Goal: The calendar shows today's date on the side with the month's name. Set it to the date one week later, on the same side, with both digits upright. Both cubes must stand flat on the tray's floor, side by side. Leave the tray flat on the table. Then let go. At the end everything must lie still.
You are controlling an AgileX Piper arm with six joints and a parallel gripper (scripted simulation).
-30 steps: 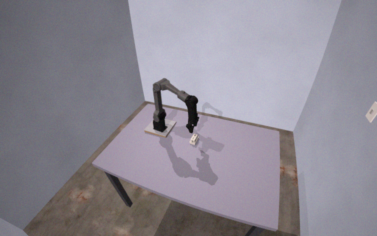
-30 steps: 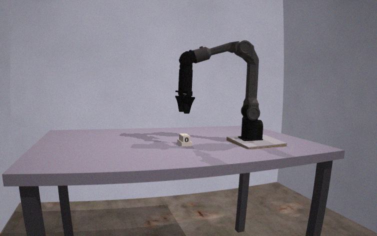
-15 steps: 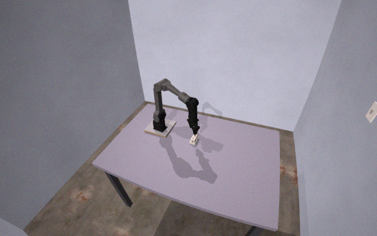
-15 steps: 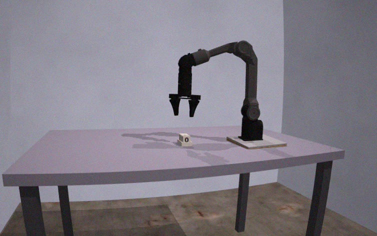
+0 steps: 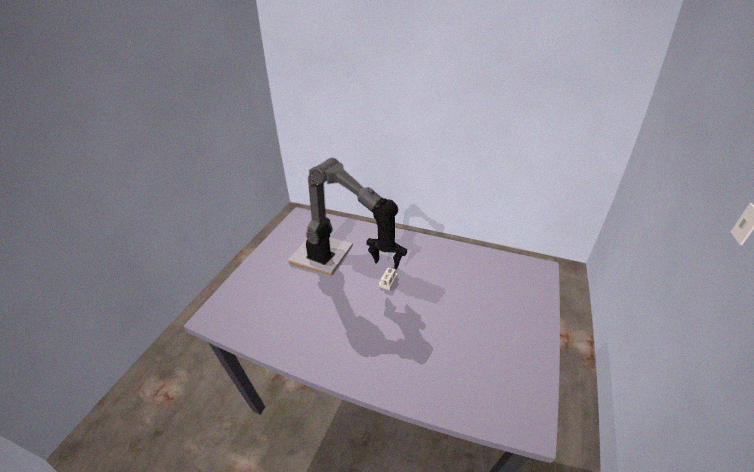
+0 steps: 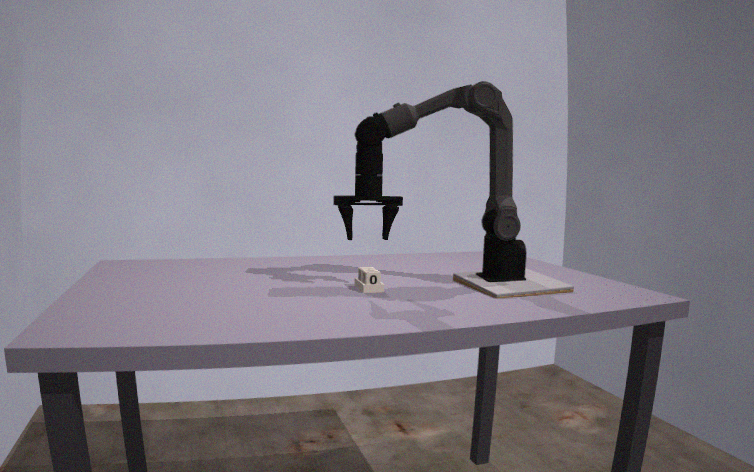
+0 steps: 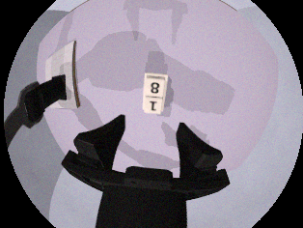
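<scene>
The cream cube lies 30 mm to the left of my hand and 80 mm below it. Round my hand: tray 20 mm to the left, 100 mm below.
</scene>
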